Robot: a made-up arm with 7 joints.
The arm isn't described. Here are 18 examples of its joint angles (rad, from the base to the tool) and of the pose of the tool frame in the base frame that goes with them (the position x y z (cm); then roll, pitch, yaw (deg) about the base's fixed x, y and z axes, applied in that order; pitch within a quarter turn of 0, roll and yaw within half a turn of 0).
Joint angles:
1: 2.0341 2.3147 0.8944 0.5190 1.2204 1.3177 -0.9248
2: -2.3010 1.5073 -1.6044 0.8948 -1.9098 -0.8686 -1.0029
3: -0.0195 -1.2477 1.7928 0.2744 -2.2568 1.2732 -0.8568
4: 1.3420 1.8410 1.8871 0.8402 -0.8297 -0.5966 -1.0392
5: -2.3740 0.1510 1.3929 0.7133 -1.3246 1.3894 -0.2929
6: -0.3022 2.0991 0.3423 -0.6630 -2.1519 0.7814 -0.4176
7: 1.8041 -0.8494 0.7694 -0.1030 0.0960 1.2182 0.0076
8: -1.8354 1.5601 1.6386 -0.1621 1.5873 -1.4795 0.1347
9: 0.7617 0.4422 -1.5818 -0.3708 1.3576 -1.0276 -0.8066
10: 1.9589 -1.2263 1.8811 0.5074 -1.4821 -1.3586 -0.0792
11: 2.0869 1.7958 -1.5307 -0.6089 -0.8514 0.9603 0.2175
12: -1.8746 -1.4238 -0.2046 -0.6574 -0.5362 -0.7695 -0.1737
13: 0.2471 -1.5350 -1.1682 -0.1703 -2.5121 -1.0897 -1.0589
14: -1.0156 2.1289 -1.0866 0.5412 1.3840 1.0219 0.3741
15: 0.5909 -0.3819 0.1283 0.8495 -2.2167 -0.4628 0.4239
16: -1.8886 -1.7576 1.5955 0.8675 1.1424 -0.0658 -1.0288
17: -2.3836 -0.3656 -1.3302 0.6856 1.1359 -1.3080 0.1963
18: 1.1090 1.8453 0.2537 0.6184 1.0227 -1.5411 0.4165
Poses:
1: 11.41 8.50 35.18 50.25 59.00 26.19
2: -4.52 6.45 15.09 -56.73 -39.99 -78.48
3: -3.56 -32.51 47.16 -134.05 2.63 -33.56
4: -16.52 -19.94 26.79 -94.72 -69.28 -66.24
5: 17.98 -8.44 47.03 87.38 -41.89 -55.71
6: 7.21 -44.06 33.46 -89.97 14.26 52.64
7: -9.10 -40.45 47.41 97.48 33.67 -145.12
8: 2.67 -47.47 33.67 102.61 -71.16 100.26
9: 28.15 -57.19 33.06 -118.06 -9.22 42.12
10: 15.66 0.49 48.21 -29.05 46.64 -90.26
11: 47.09 -21.77 31.65 -114.51 -42.80 63.76
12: 33.07 1.34 34.14 111.49 -36.69 -122.35
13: -15.32 -38.62 17.30 -120.21 -9.07 -4.61
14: -33.11 -19.39 9.89 -67.03 18.83 63.33
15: -15.47 -23.21 43.22 101.42 13.86 -3.03
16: -16.48 -12.84 56.62 126.57 -47.34 55.57
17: -9.56 26.73 15.22 -111.60 28.57 -118.52
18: 43.28 -23.84 10.57 -155.69 -68.68 104.88
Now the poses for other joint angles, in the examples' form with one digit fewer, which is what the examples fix.
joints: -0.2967 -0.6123 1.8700 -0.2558 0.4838 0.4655 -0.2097
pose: 10.6 -15.0 62.7 130.2 13.6 45.1
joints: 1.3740 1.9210 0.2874 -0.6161 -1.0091 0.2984 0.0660
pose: 25.2 -0.6 38.7 -134.4 -40.2 171.0
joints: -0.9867 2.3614 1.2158 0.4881 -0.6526 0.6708 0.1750
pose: 20.9 -35.3 29.1 -25.0 -64.1 -50.5
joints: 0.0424 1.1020 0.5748 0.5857 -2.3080 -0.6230 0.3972
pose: -2.5 -6.8 30.1 166.5 -18.0 -99.8
